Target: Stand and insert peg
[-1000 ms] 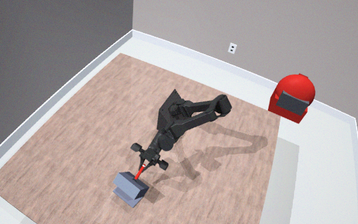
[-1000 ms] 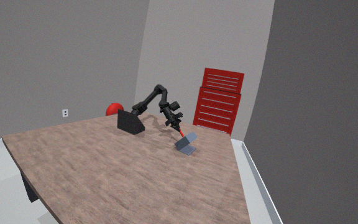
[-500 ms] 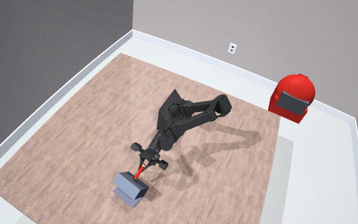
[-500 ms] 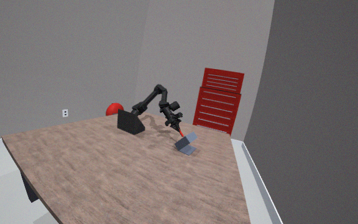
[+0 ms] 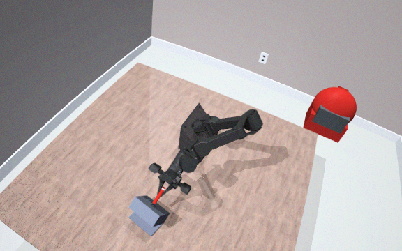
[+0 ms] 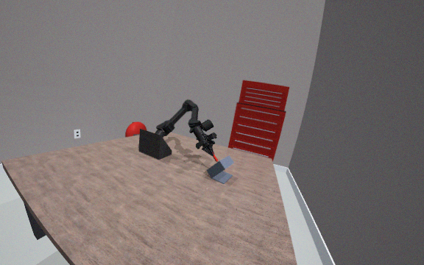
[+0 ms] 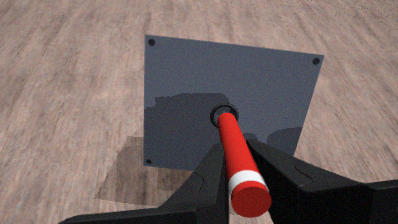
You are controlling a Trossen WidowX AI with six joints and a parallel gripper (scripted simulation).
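Now: gripper tip 10 mm below the red peg and 10 mm past it. The rest, counted from my gripper tip: sloped panel: 60 mm ahead, 50 mm below, 10 mm to the right.
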